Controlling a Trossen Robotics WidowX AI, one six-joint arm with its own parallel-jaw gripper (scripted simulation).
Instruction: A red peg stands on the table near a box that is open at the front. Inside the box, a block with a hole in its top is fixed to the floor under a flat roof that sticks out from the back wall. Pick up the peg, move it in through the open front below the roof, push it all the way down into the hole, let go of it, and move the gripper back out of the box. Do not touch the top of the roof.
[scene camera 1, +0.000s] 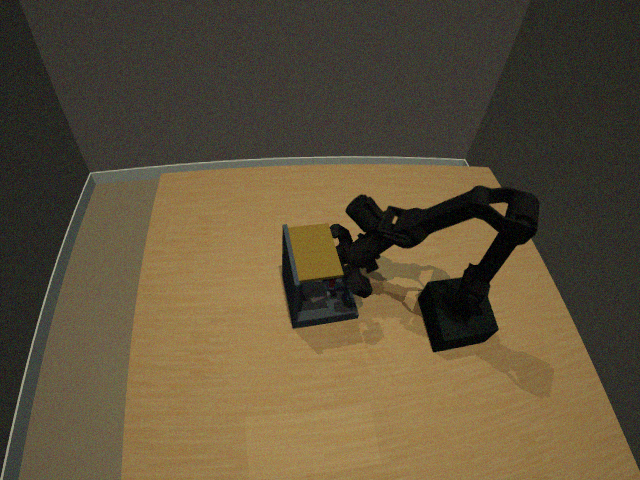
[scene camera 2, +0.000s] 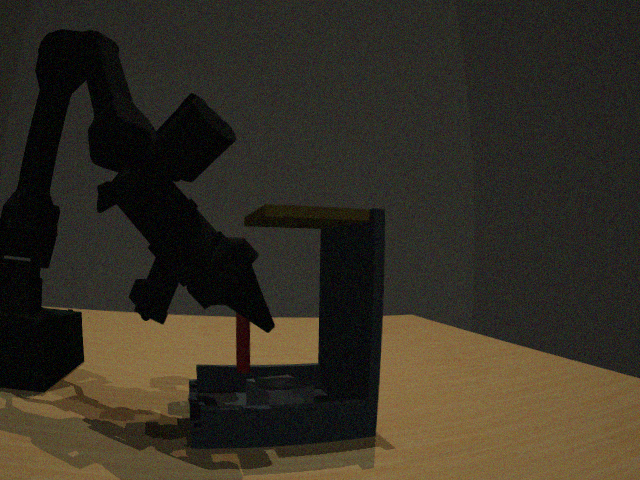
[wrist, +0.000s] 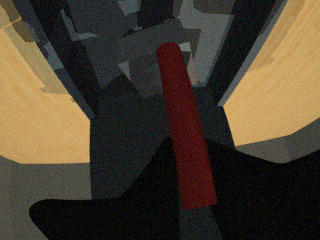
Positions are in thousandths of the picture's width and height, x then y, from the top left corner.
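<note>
Gripper (scene camera 2: 423, 684) (scene camera 1: 504, 580) (wrist: 561, 594) visible in both scene cameras and the wrist view. Red peg (wrist: 617, 794) held by my gripper.
</note>
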